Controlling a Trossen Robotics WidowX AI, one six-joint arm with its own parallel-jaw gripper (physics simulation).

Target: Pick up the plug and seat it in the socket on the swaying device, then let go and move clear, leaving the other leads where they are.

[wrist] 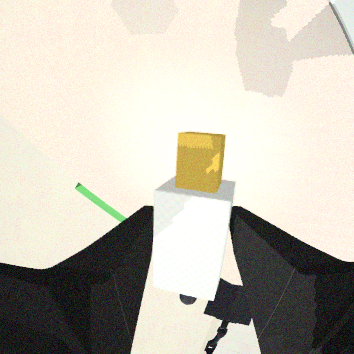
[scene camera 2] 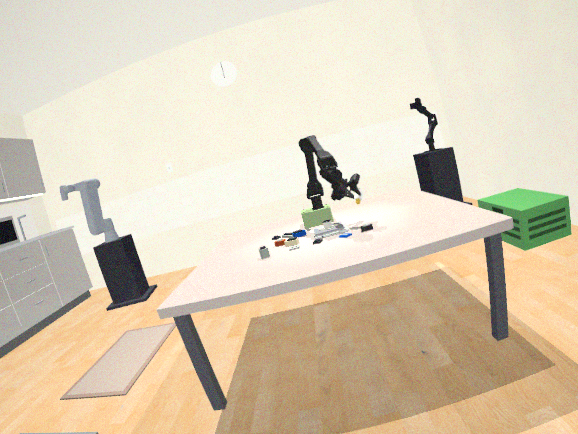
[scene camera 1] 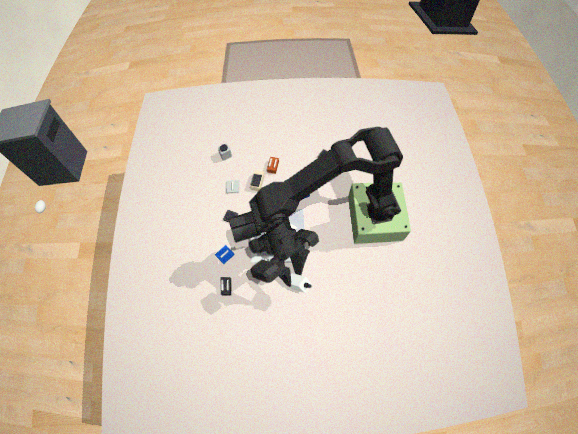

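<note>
The plug (scene camera 1: 300,283) (scene camera 2: 358,201) (wrist: 192,245) has a white body and a yellow tip. My gripper (scene camera 1: 295,278) (scene camera 2: 357,194) (wrist: 192,214) is shut on its white body, one black finger on each side, and holds it above the table. In the wrist view the yellow tip points away from the fingers, toward the table. The pale grey device (scene camera 1: 297,220) (scene camera 2: 327,231) lies on the table, mostly hidden under my arm in scene camera 1. An edge of it (wrist: 346,15) shows at the top right of the wrist view. Its socket cannot be made out.
A blue piece (scene camera 1: 224,254) (scene camera 2: 345,235) and a black connector (scene camera 1: 225,286) (scene camera 2: 367,227) lie beside the device. An orange-red piece (scene camera 1: 273,165) (scene camera 2: 280,243), a cream-and-black piece (scene camera 1: 257,181) and a grey piece (scene camera 1: 224,151) (scene camera 2: 264,252) stand farther off. My arm's base is green (scene camera 1: 380,235) (scene camera 2: 316,218).
</note>
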